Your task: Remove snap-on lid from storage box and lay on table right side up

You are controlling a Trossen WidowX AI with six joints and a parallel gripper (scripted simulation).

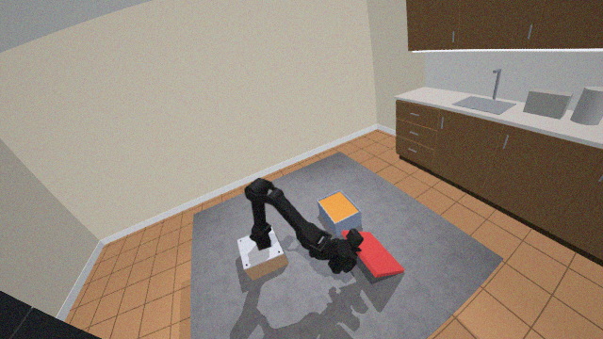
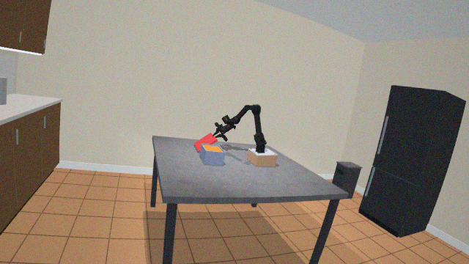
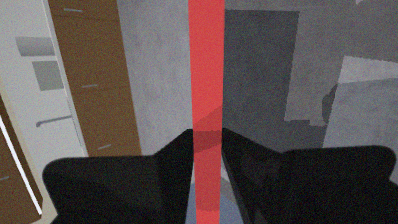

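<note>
The lid lies 7 cm ahead of my gripper tip and 5 cm below it. From my gripper tip the other things lie so: storage box 30 cm to the left, 7 cm below, 7 cm ahead.
</note>
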